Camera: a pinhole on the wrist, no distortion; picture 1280 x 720 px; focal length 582.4 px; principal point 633.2 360.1 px. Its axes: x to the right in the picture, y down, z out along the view. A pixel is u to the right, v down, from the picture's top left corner.
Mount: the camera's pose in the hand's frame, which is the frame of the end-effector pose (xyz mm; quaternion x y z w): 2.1 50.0 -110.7 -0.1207 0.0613 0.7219 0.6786
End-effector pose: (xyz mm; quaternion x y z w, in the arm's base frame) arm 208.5 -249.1 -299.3 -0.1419 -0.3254 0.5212 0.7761
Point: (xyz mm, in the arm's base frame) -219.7 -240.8 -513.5
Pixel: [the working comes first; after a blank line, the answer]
In the camera's frame: 316.6 130.6 332.7

1188 589
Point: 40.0 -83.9 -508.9
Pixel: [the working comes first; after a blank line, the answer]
In the camera's frame: 234.9 -52.2 104.7

outside the picture
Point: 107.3 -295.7 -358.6
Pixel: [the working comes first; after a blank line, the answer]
In the camera's frame: 4.0 76.6 150.3

649 657
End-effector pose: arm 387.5 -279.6 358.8 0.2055 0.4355 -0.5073 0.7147
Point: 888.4 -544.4 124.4
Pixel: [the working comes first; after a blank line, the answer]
In the camera's frame: 200.7 -441.1 421.0

outside the picture
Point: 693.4 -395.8 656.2
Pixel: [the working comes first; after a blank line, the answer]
In the camera's frame: 14.6 106.5 512.9

650 481
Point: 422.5 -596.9 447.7
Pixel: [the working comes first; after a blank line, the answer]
In the camera's frame: -262.8 -119.7 342.1

186 156
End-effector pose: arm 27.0 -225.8 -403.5 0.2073 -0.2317 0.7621 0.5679
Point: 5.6 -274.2 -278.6
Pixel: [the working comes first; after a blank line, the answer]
In the camera's frame: -94.4 -54.2 218.4

381 216
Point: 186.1 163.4 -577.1
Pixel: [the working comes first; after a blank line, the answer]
In the camera's frame: -212.5 -114.5 -325.3

behind the camera
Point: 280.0 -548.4 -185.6
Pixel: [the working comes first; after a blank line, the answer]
In the camera's frame: -347.2 171.4 429.0

162 593
